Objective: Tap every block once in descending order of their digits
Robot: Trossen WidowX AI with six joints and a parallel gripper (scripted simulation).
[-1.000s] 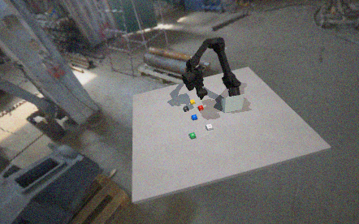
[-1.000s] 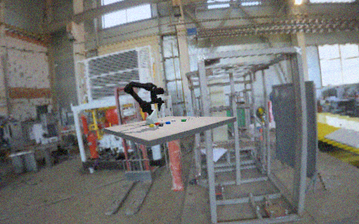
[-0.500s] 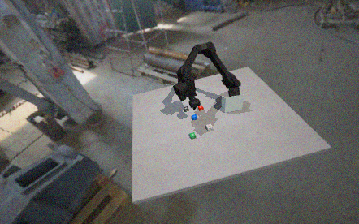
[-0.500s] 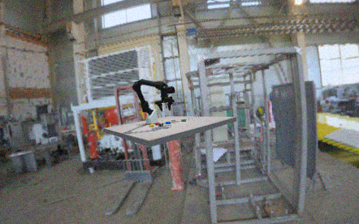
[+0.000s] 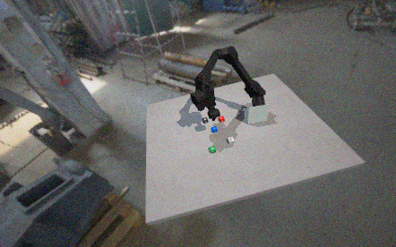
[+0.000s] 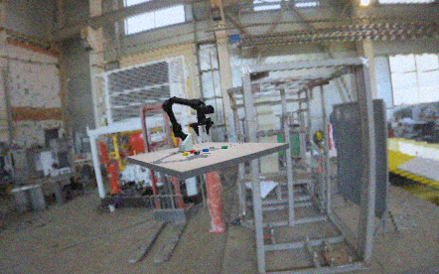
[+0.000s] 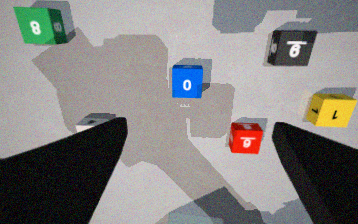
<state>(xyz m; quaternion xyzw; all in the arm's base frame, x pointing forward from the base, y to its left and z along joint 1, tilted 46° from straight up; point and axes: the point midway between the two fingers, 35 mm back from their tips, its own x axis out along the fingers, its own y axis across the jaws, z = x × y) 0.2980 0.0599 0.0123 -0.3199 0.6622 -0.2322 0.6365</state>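
My gripper tip is now 40 mm short of the black block, 90 mm to the left of it and 110 mm above it. The rest, counted from my gripper tip: red block: 70 mm behind, 80 mm to the right, 110 mm below; then white block: 90 mm behind, 110 mm to the left, 110 mm below; then blue block: 10 mm behind, 10 mm to the left, 110 mm below.
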